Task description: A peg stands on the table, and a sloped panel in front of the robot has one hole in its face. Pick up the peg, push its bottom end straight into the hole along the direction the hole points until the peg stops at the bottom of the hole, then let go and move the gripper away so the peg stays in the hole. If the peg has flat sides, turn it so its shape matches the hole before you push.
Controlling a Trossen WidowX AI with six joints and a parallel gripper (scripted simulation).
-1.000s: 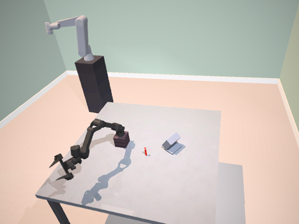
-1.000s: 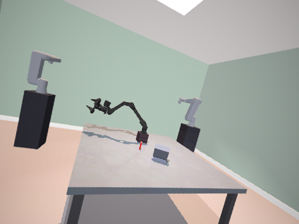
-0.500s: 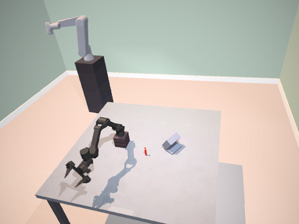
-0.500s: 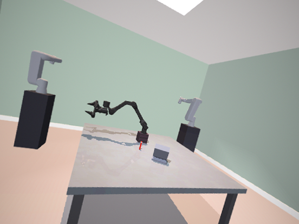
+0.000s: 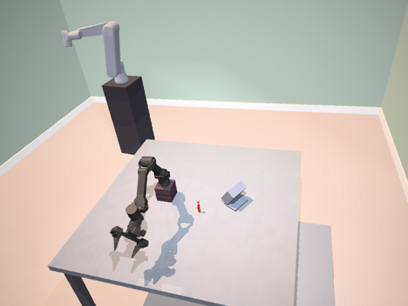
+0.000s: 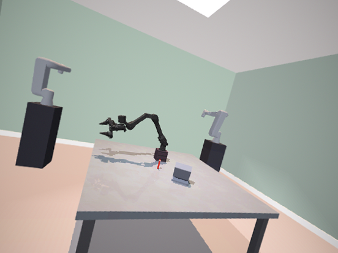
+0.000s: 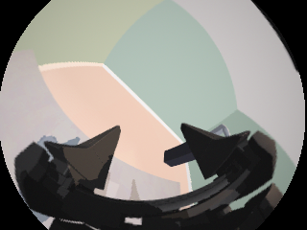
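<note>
The red peg is 550 mm to the left of my gripper tip, 160 mm below it and 130 mm ahead of it. From my gripper tip the other things lie so: sloped grey panel (700 mm to the left, 310 mm ahead, 150 mm below).
</note>
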